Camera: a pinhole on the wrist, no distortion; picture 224 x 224 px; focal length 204.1 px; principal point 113.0 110.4 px. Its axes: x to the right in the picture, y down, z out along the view. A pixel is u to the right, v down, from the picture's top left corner.
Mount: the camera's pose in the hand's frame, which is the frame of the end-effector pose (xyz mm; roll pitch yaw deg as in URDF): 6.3 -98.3 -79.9 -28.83 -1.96 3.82
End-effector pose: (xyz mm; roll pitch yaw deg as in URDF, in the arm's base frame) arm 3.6 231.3 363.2 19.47 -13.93 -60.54
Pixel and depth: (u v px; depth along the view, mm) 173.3 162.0 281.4
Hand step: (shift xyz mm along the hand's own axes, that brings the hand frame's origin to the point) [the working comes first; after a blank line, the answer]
In the camera's frame: 83.1 71.1 281.4

68.8 104.3 135.0
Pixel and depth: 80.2 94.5 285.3
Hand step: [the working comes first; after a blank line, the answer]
In the camera's frame: -45.8 -22.2 285.3

-56.2 15.9 179.0
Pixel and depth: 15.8 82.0 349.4
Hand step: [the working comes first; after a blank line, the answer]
In the camera's frame: -166.4 -48.6 349.4

-179.3 15.5 243.8
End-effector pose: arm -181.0 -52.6 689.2 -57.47 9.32 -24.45
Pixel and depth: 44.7 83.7 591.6
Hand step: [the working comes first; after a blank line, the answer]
In the camera's frame: -198.0 -77.4 591.6

-224.6 104.2 468.6
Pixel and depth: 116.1 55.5 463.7
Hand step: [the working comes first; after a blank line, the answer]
In the camera's frame: 7.0 -124.7 463.7

-10.2 15.2 386.4
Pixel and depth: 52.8 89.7 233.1
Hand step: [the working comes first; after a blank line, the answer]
In the camera's frame: -68.8 -23.6 233.1

-75.7 -11.9 133.2
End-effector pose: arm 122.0 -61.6 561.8 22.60 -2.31 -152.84
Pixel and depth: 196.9 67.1 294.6
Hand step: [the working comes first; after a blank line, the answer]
In the camera's frame: 121.1 -62.5 294.6

111.4 -3.8 212.3
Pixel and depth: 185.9 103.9 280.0
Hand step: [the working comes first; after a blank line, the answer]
In the camera's frame: 100.0 -8.9 280.0

89.0 34.7 173.0
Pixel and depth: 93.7 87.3 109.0
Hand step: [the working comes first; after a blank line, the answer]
In the camera's frame: -10.3 -12.3 109.0

-10.2 -57.6 21.1
